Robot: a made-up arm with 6 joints.
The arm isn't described. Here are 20 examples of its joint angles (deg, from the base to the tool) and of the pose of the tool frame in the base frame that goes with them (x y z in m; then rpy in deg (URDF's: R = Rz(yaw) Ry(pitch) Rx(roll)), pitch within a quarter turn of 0, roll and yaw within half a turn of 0).
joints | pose
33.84 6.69 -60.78 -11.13 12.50 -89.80 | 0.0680 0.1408 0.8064 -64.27 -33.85 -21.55
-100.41 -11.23 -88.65 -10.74 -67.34 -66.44 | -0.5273 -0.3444 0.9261 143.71 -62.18 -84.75
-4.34 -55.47 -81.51 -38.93 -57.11 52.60 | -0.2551 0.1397 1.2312 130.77 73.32 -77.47
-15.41 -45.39 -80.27 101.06 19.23 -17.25 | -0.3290 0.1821 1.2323 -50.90 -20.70 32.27
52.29 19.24 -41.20 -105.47 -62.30 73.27 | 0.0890 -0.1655 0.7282 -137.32 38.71 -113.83
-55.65 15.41 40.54 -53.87 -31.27 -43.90 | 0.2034 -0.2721 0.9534 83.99 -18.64 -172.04
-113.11 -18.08 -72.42 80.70 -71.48 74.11 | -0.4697 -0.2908 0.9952 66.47 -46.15 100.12
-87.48 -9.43 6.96 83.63 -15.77 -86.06 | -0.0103 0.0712 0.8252 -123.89 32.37 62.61
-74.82 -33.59 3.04 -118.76 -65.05 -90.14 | -0.0275 0.0446 0.7905 6.10 -28.08 -116.68
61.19 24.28 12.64 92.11 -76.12 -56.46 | -0.2408 -0.4139 0.9257 -136.63 20.60 -35.74
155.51 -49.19 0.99 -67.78 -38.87 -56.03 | -0.2924 -0.2042 0.7893 13.28 -43.92 51.83
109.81 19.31 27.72 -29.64 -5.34 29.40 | -0.4371 -0.1399 0.9341 106.85 9.45 75.19
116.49 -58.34 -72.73 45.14 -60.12 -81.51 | 0.1104 -0.2646 1.2287 -106.25 -63.73 -49.10
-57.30 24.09 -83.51 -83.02 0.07 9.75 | -0.4410 -0.0475 0.6473 93.90 17.30 -4.02
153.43 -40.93 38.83 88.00 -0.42 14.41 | -0.3144 0.0682 0.6948 -79.13 -14.90 126.74
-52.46 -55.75 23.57 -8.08 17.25 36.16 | -0.0202 -0.0950 0.7317 5.46 -0.22 -119.10
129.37 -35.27 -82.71 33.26 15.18 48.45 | 0.2004 -0.2518 1.1494 42.18 17.49 164.35
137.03 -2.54 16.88 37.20 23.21 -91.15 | -0.4066 -0.1161 0.8350 -94.66 5.87 161.31
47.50 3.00 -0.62 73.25 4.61 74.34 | -0.0450 -0.3244 0.8817 46.98 -39.70 167.61
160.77 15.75 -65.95 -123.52 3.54 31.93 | -0.0404 -0.4002 0.6813 167.95 51.47 -176.47
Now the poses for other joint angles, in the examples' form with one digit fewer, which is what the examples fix.
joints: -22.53 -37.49 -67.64 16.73 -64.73 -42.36
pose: -0.269 0.182 1.109 103.4 -71.0 -118.0
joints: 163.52 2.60 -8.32 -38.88 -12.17 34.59
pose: -0.318 -0.148 0.826 101.0 12.9 54.9
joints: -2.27 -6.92 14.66 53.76 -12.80 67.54
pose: 0.037 -0.288 0.860 55.0 -31.0 -146.8
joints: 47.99 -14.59 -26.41 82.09 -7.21 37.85
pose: 0.103 -0.168 0.901 -14.1 -44.2 -106.6
